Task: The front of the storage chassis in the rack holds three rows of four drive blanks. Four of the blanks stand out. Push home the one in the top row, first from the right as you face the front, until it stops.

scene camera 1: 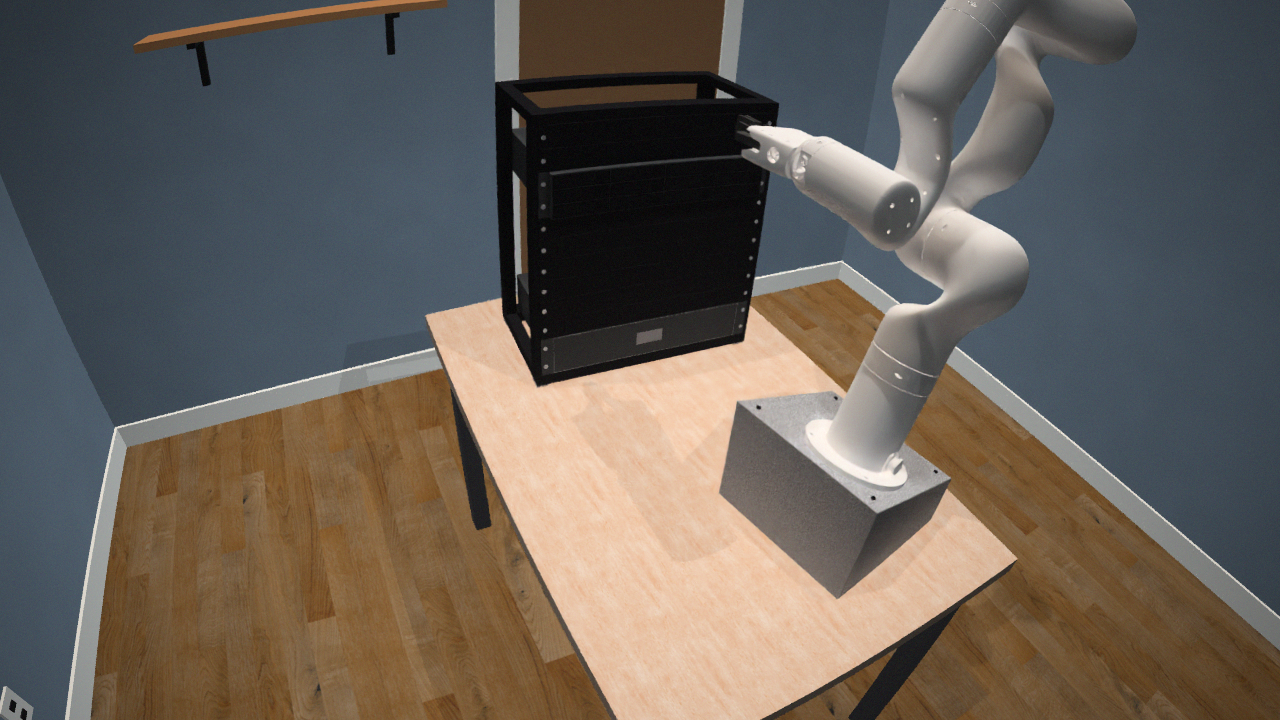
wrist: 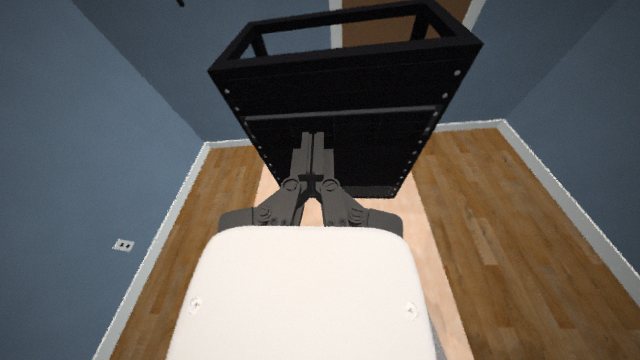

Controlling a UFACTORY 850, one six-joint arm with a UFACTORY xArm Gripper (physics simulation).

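The black rack stands at the far end of the table. The storage chassis shows as a dark front below a thin grey edge in the rack's upper half. Its single drive blanks are too dark to tell apart, and I cannot tell which stand out. My gripper is shut with nothing between its fingers. In the scene view its tips overlap the rack's upper right front. In the wrist view they overlap the chassis front, left of its middle, below the grey edge. I cannot tell whether they touch a blank.
A lighter grey panel with a small label fills the rack's bottom. The wooden table carries the grey base block of the arm. A wall shelf hangs at the upper left. The arm stands to the right of the rack.
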